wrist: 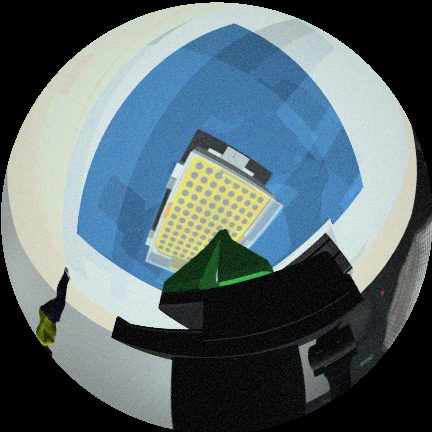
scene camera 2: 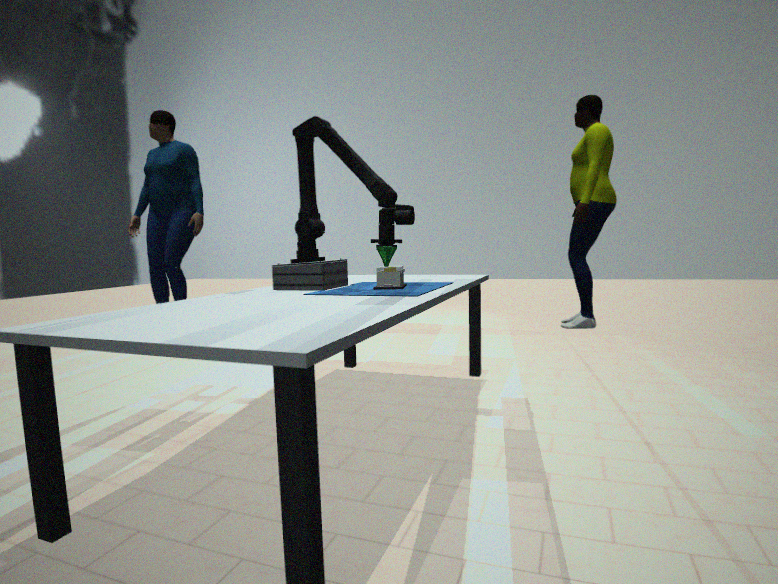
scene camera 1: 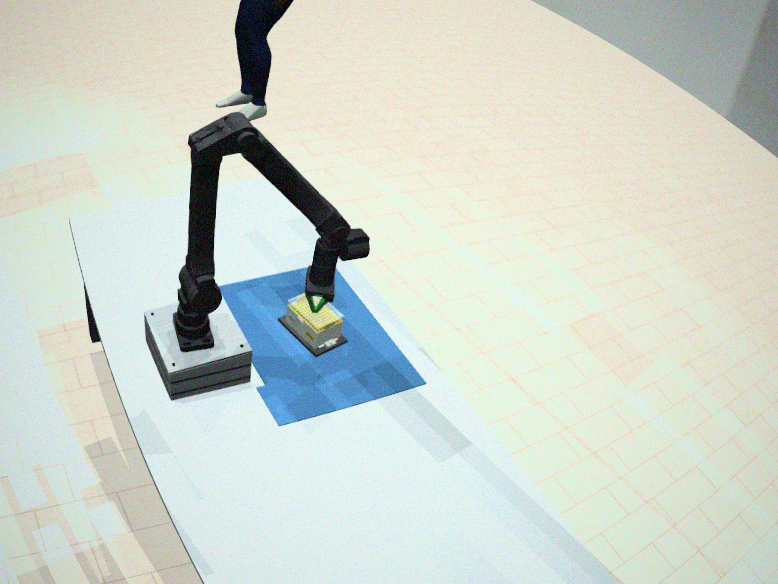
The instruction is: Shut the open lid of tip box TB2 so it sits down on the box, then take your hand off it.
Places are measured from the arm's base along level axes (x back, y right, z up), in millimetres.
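Where they show: gripper, between the fingertips: [wrist: 223, 235] [scene camera 2: 386, 266] [scene camera 1: 314, 312]; arm's base, origin of its link: [scene camera 2: 308, 262] [scene camera 1: 192, 332].
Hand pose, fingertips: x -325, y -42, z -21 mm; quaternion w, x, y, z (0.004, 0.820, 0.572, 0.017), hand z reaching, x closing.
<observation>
Things, the pixels of their centre, and the offset from my fingertips. "spot": a spot on its surface instead. Level surfaces: height alone.
- Tip box TB2, middle of its body: [wrist: 204, 216] [scene camera 1: 313, 319] [scene camera 2: 390, 277] dx -8, dy -15, dz -39 mm
- dark base plate, a spot on its surface: [wrist: 201, 139] spot: dx -72, dy +34, dz -69 mm
- blue mat, height of its surface: dz -77 mm
- white table, height of its surface: dz -81 mm
Tip box TB2 [scene camera 1: 299, 321] [scene camera 2: 390, 277] [wrist: 205, 210] is a pale grey box with a yellow, hole-dotted top, on a dark base plate [wrist: 201, 139]. Its clear lid [scene camera 1: 337, 309] [wrist: 263, 225] lies over the yellow top, and its see-through edge stands out along the far side. It looks low and almost flat; I cannot tell whether it is fully seated. My gripper [scene camera 1: 316, 310] [scene camera 2: 387, 264] [wrist: 223, 235] is shut and empty, green fingertips together and pointing down at the lid's top. Whether the tips touch the lid is unclear. The fingers hide a corner of the box in the wrist view.
The box stands on a blue mat [scene camera 1: 370, 364] [scene camera 2: 427, 287] [wrist: 240, 75] on the white table [scene camera 1: 314, 502] [scene camera 2: 207, 326]. The arm's grey base block [scene camera 1: 210, 375] [scene camera 2: 309, 275] stands beside the mat. People [scene camera 1: 253, 56] [scene camera 2: 591, 169] [scene camera 2: 171, 182] stand on the floor beyond the table.
</observation>
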